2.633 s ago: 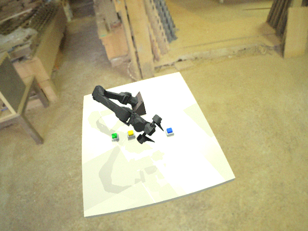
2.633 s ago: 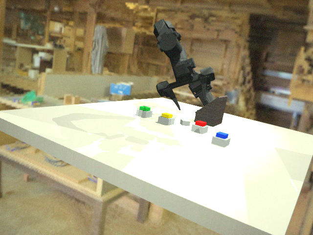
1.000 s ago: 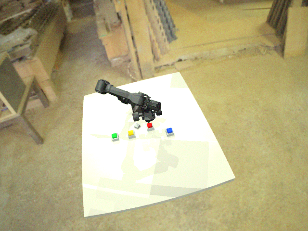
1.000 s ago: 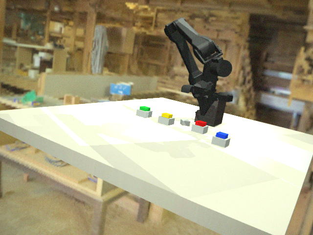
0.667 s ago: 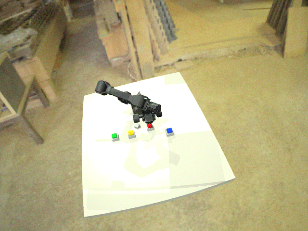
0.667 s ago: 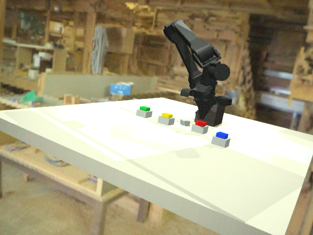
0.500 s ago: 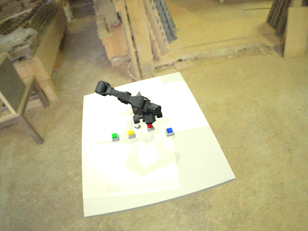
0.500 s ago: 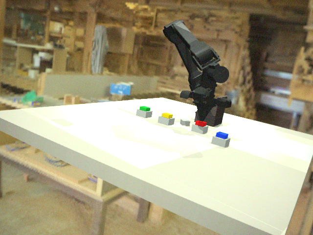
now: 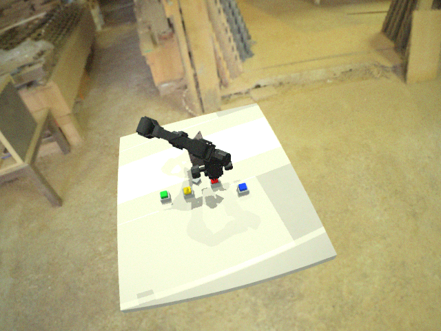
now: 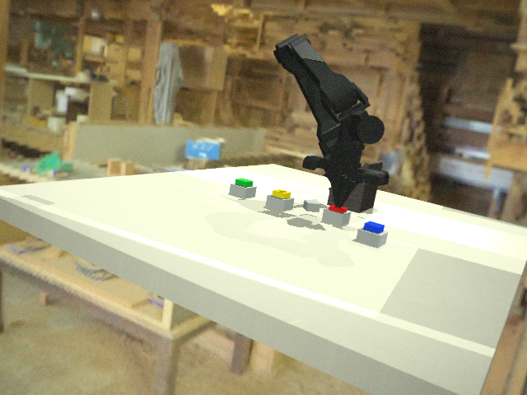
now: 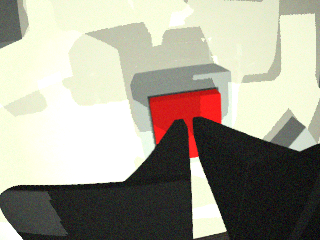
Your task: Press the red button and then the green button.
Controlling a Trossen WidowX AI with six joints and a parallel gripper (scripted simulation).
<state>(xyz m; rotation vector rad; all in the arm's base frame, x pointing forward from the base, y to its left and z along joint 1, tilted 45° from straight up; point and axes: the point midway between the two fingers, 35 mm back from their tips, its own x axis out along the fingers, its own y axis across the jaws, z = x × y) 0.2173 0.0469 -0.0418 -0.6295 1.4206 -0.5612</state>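
Right now the red button is 1 cm below my gripper tip. From my gripper tip the other things lie so: small grey block: 4 cm behind, 9 cm to the right, 2 cm below; yellow button: 3 cm ahead, 14 cm to the right; blue button: 8 cm ahead, 12 cm to the left.
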